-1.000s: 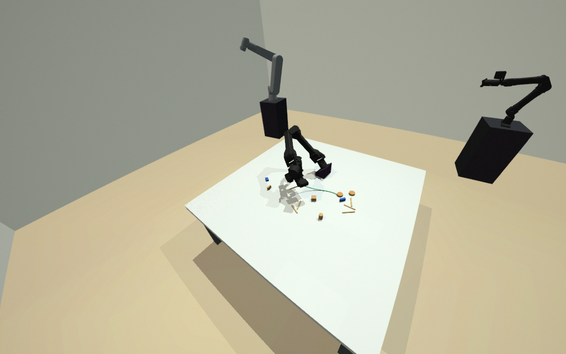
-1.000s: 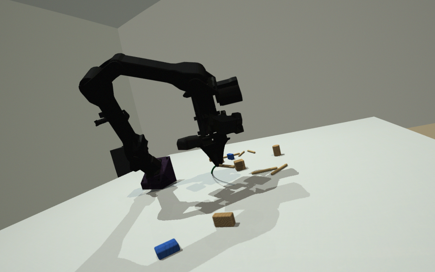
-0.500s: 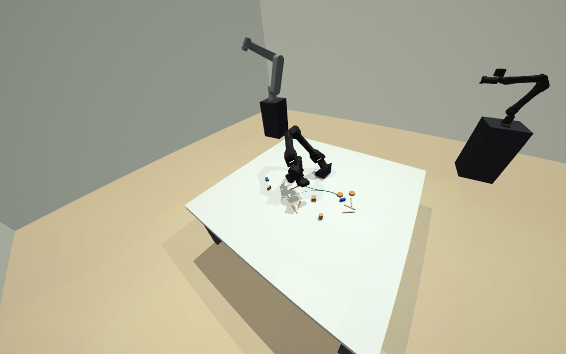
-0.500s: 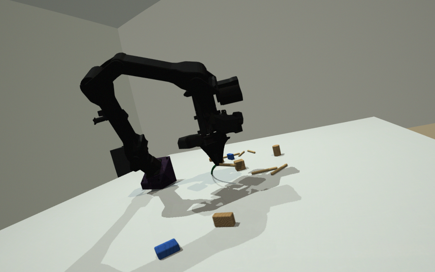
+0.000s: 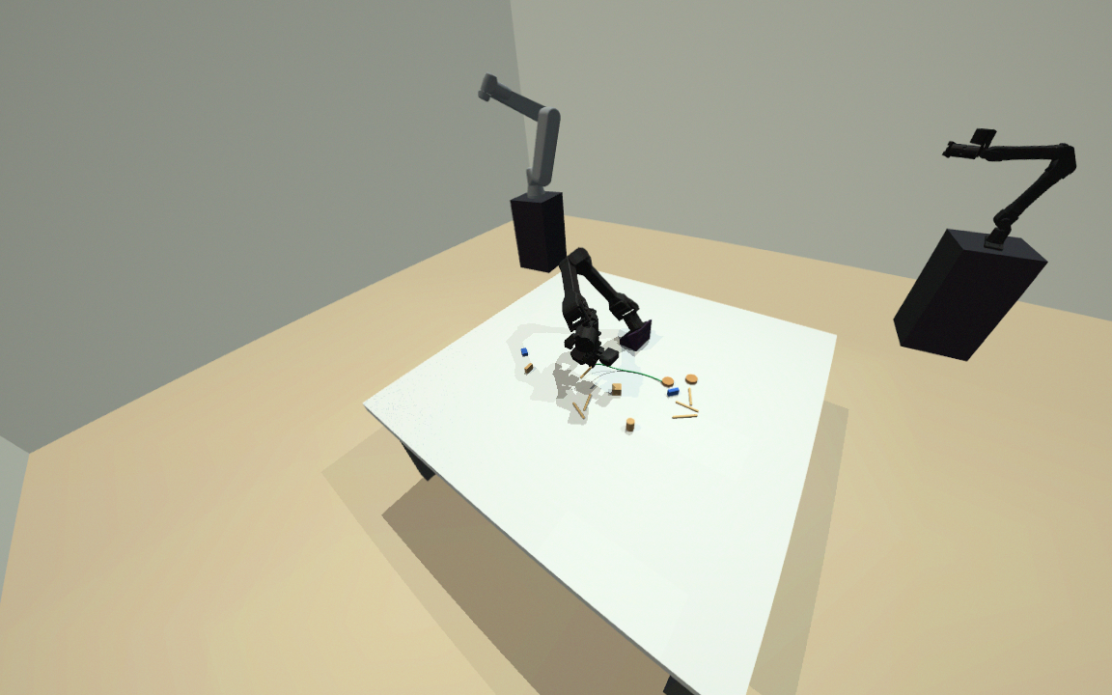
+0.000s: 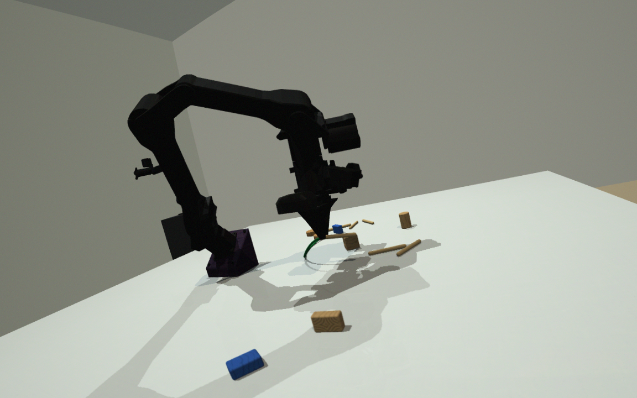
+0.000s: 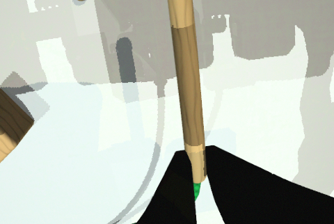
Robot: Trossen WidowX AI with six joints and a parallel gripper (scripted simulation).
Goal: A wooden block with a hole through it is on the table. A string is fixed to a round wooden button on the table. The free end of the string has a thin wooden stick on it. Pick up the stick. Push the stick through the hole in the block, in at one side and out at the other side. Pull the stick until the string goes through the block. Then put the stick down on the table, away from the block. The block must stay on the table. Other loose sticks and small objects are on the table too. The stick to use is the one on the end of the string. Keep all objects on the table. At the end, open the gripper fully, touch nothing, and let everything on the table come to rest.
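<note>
My gripper tip is now 1 cm short of the thin wooden stick. Also, from my gripper tip: wooden cylinder: 14 cm ahead, 20 cm to the left, 4 cm below; then small wooden cube: 2 cm ahead, 10 cm to the left, 4 cm below.
</note>
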